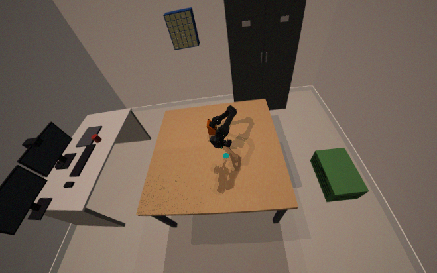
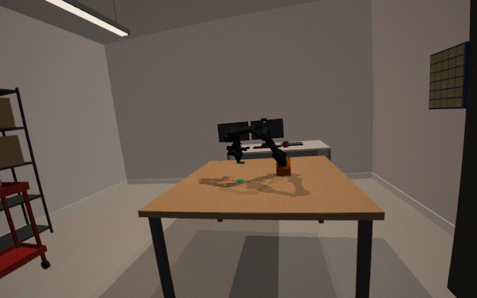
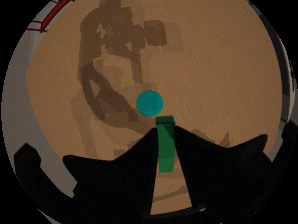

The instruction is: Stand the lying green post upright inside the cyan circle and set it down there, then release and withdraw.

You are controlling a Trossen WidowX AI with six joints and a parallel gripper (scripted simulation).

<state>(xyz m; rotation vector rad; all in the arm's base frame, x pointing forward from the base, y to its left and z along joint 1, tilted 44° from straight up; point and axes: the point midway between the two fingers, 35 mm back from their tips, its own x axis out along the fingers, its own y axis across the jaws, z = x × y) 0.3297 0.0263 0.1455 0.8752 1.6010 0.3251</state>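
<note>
Right now my gripper tip is 20 mm to the right of the cyan circle and 140 mm above it. Also, from my gripper tip: green post 20 mm behind, 10 mm to the left.
</note>
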